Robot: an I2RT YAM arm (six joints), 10 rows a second.
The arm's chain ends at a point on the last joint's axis. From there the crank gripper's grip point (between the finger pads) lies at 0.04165 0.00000 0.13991 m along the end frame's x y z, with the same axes.
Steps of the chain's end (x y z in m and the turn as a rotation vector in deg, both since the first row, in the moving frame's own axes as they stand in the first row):
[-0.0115 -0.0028 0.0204 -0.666 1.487 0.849]
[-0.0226 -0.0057 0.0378 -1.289 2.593 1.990]
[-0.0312 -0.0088 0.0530 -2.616 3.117 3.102]
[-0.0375 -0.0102 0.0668 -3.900 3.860 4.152]
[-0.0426 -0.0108 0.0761 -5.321 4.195 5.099]
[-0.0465 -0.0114 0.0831 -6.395 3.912 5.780]
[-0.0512 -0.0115 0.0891 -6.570 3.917 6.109]
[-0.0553 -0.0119 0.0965 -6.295 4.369 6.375]
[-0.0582 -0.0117 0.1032 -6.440 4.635 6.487]
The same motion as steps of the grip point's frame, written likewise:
[-0.0079 -0.0005 0.0193 -0.666 1.487 0.849]
[-0.0164 -0.0010 0.0357 -1.289 2.593 1.990]
[-0.0239 0.0000 0.0503 -2.616 3.117 3.102]
[-0.0286 0.0026 0.0633 -3.900 3.860 4.152]
[-0.0332 0.0062 0.0719 -5.321 4.195 5.099]
[-0.0381 0.0086 0.0788 -6.395 3.912 5.780]
[-0.0429 0.0092 0.0848 -6.570 3.917 6.109]
[-0.0459 0.0084 0.0918 -6.295 4.369 6.375]
[-0.0482 0.0091 0.0982 -6.440 4.635 6.487]

